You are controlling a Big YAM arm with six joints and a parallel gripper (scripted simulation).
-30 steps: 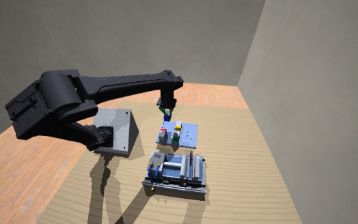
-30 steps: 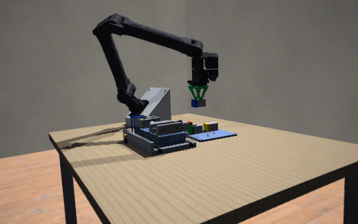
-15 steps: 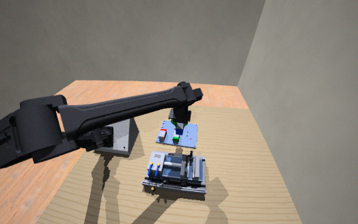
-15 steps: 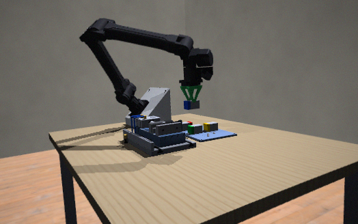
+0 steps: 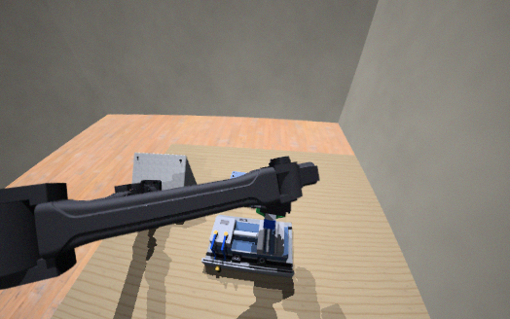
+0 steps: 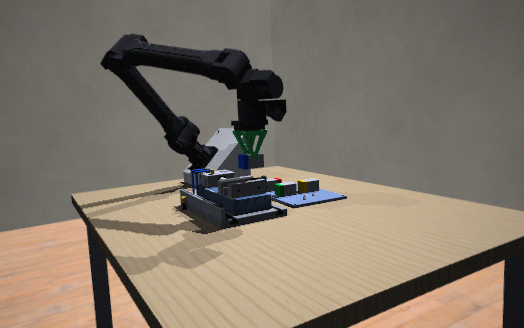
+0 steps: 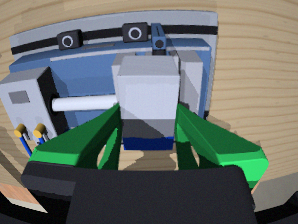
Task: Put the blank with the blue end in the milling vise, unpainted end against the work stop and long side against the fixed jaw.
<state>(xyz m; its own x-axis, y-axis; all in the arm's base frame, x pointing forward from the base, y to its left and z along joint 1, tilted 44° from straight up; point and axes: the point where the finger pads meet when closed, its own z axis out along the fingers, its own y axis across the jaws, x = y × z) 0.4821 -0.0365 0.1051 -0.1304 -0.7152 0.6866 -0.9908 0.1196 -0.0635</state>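
My gripper is now 1 cm short of the dark work stop rod, 1 cm to the right of it and 7 cm above it. The rest, counted from my hand: green-ended blank (7 cm behind, 17 cm to the left, 14 cm below); blue-ended blank (2 cm below); vise (6 cm behind, 3 cm to the right, 12 cm below).
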